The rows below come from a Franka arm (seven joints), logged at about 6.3 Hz.
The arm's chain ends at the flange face. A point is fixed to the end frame.
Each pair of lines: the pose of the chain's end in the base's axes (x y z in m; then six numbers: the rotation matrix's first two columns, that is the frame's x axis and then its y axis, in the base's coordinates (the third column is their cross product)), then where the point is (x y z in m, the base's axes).
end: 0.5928 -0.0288 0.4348 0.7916 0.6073 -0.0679 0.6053 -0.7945 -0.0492
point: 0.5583 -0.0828 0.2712
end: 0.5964 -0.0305 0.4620 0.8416 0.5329 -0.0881 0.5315 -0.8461 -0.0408
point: 0.5551 -0.0841 0.2999
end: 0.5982 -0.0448 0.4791 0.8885 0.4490 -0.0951 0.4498 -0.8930 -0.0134
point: 0.5531 -0.0987 0.3181
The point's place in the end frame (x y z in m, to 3 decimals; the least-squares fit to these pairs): -0.049 0.030 0.166
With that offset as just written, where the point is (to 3 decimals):
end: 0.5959 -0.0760 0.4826 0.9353 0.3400 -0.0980 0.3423 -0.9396 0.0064
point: 0.545 -0.127 0.322
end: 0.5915 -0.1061 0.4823 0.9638 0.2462 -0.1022 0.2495 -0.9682 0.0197
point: 0.536 -0.155 0.323
